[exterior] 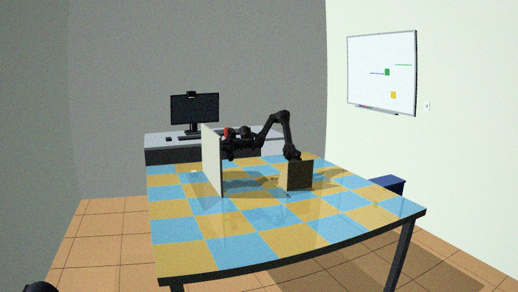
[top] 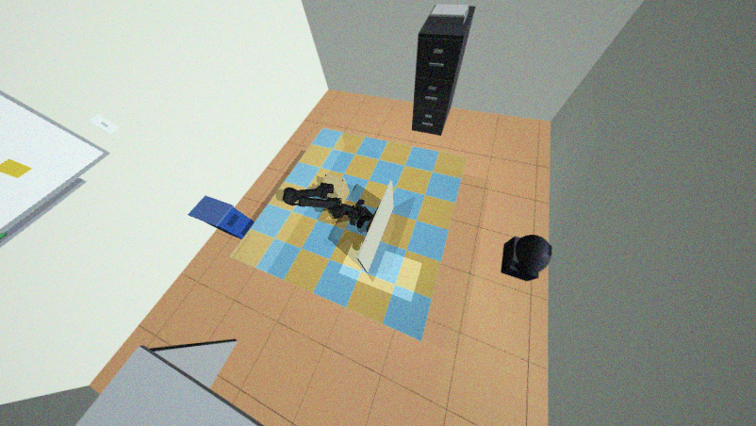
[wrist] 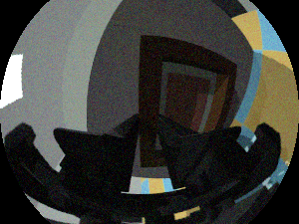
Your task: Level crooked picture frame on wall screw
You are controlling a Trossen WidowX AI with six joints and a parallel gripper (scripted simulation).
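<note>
Now: gripper tip 1 cm short of the picture frame, 1 cm to the left of it and 5 cm above it. The rest, counted from my gripper tip: wall panel (2 cm ahead, 2 cm to the right, 6 cm below).
</note>
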